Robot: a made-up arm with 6 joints. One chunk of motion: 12 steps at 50 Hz.
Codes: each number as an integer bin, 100 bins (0 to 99) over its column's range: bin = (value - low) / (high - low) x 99, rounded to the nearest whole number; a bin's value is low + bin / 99 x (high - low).
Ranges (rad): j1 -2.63..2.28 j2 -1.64..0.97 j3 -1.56..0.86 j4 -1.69..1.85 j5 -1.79..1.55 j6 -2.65..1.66
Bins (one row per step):
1: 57 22 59 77 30 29
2: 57 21 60 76 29 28
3: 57 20 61 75 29 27
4: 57 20 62 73 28 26
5: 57 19 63 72 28 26
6: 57 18 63 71 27 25
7: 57 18 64 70 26 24
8: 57 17 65 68 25 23
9: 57 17 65 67 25 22
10: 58 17 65 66 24 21
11: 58 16 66 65 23 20
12: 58 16 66 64 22 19
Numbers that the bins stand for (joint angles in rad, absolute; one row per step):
1: 0.1970 -1.0600 -0.1178 1.0633 -0.7779 -1.3875
2: 0.1970 -1.0864 -0.0933 1.0276 -0.8116 -1.4310
3: 0.1970 -1.1127 -0.0689 0.9918 -0.8116 -1.4745
4: 0.1970 -1.1127 -0.0444 0.9203 -0.8454 -1.5181
5: 0.1970 -1.1391 -0.0200 0.8845 -0.8454 -1.5181
6: 0.1970 -1.1655 -0.0200 0.8488 -0.8791 -1.5616
7: 0.1970 -1.1655 0.0044 0.8130 -0.9128 -1.6052
8: 0.1970 -1.1918 0.0289 0.7415 -0.9466 -1.6487
9: 0.1970 -1.1918 0.0289 0.7058 -0.9466 -1.6922
10: 0.2466 -1.1918 0.0289 0.6700 -0.9803 -1.7358
11: 0.2466 -1.2182 0.0533 0.6342 -1.0140 -1.7793
12: 0.2466 -1.2182 0.0533 0.5985 -1.0478 -1.8228

